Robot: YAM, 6 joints.
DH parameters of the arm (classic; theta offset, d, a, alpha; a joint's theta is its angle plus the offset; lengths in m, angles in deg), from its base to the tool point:
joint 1: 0 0.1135 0.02 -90
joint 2: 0 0 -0.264 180
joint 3: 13.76 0 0.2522 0
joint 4: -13.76 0 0.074 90
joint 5: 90 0 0 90
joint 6: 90 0.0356 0 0
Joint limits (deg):
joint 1: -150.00..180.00
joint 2: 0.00..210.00
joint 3: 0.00..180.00
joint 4: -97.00..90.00
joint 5: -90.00..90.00
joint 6: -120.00..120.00
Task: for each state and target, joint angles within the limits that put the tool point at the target. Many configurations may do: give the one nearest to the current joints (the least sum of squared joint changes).
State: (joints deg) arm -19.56 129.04 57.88 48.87 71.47 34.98
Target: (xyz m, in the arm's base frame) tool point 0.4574 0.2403 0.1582
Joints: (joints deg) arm 31.23 137.27 90.51 48.59 62.73 34.98
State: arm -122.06 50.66 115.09 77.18 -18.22 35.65
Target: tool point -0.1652 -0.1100 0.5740
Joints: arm -148.94 75.49 84.38 74.95 -14.62 35.65
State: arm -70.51 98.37 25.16 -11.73 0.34 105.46
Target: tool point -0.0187 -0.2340 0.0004
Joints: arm -94.02 118.14 34.78 -5.43 3.64 105.46
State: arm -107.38 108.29 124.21 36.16 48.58 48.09
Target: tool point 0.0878 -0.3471 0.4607
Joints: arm -71.21 90.63 86.17 31.00 53.68 48.09
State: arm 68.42 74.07 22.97 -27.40 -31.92 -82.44
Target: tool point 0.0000 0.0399 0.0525
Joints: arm 64.99 77.96 1.61 -38.87 -28.29 -82.44
